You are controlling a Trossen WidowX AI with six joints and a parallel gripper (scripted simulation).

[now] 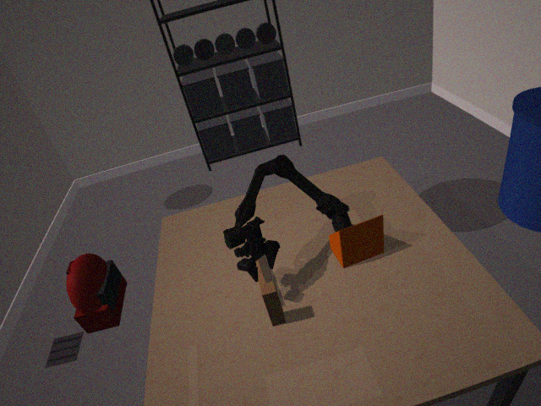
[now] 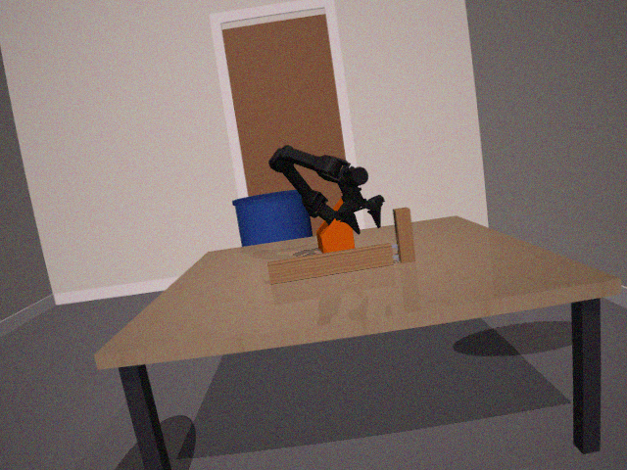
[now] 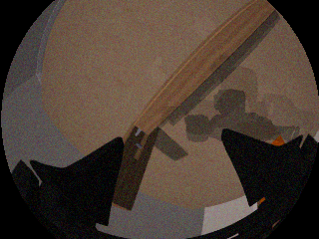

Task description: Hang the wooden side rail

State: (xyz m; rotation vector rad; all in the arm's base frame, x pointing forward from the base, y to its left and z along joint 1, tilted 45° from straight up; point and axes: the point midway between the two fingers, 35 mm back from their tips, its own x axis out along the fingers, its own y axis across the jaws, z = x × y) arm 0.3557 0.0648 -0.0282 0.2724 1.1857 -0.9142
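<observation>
Right now my gripper tip is 110 mm to the right of the headboard post and 40 mm above it.
</observation>
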